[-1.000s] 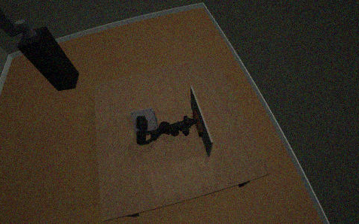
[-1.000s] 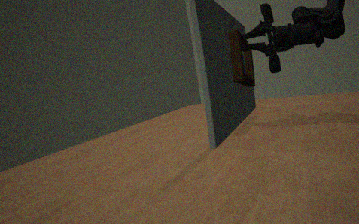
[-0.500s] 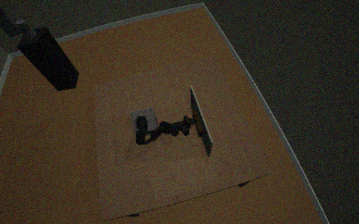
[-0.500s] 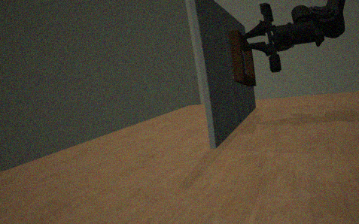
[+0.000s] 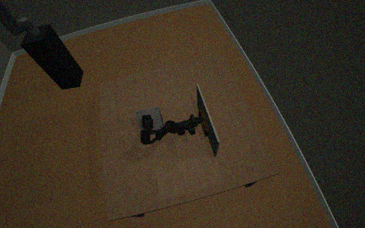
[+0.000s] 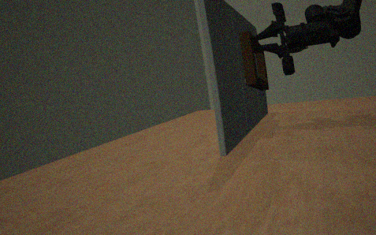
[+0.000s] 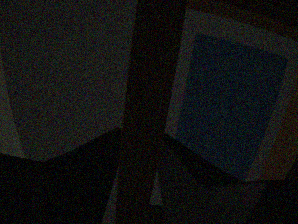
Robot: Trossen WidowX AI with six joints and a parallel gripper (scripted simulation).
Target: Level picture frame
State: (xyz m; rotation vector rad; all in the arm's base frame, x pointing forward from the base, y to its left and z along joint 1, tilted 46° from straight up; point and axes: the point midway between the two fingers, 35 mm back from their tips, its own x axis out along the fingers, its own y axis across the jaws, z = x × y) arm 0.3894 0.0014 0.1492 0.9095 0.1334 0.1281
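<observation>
My gripper tip is now 5 cm above the brown wooden picture frame and 1 cm short of it. The rest, counted from my gripper tip: grey wall panel: 7 cm below, 2 cm to the left, 2 cm ahead.
</observation>
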